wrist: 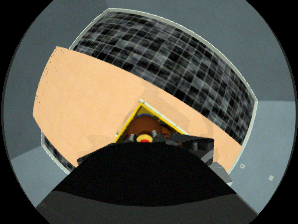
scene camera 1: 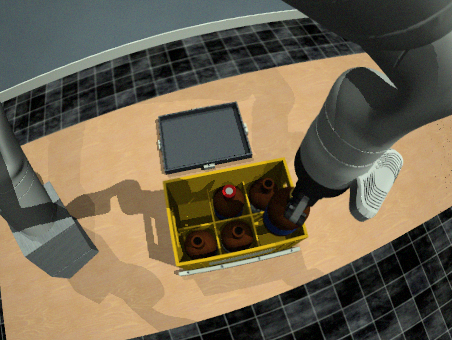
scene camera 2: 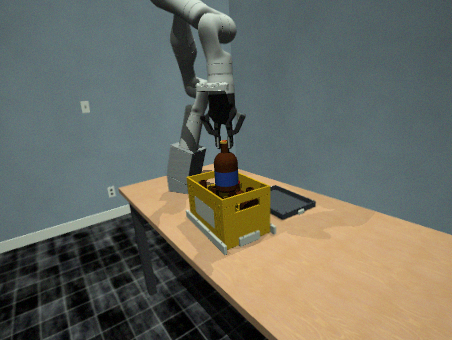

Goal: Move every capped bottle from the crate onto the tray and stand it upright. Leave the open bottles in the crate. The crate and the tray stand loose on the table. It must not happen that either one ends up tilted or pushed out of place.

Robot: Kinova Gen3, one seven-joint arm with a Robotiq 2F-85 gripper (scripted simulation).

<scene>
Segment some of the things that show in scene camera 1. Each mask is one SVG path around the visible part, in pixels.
My gripper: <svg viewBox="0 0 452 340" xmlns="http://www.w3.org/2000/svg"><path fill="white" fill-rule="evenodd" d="M301 144L294 160L294 168L298 180L291 193L293 197L291 197L291 201L286 206L283 216L299 227L305 223L307 214L303 211L308 206L313 207L318 200L323 198L337 197L350 188L330 189L314 181L302 164L300 156Z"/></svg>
A dark tray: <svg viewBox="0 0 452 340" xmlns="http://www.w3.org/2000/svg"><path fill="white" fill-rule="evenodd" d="M237 101L158 116L166 175L203 168L204 165L213 163L218 165L252 158L252 150Z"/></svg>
A capped bottle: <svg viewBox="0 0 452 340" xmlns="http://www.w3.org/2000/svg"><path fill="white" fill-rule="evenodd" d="M309 206L307 207L307 209L305 209L305 211L303 211L307 214L305 217L305 221L307 220L310 213ZM295 187L283 187L277 190L272 195L263 213L265 228L275 236L287 236L299 228L299 226L283 218L285 207L290 202L290 198L293 197L291 193Z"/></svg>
A yellow crate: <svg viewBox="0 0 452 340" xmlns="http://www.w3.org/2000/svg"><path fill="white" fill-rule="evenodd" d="M285 157L163 181L168 222L177 267L185 270L194 270L226 264L221 262L241 261L278 252L286 248L290 249L290 247L308 238L305 223L287 236L274 236L264 227L262 219L264 211L254 214L251 212L247 195L251 185L256 180L271 178L279 189L286 187L286 185L287 187L294 187ZM186 237L195 230L205 230L211 233L216 243L218 242L218 256L192 260L184 249ZM247 223L253 231L253 242L249 249L226 253L221 244L223 228L232 221L238 220ZM236 186L244 195L245 202L242 215L220 221L214 212L214 194L222 186Z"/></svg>
</scene>
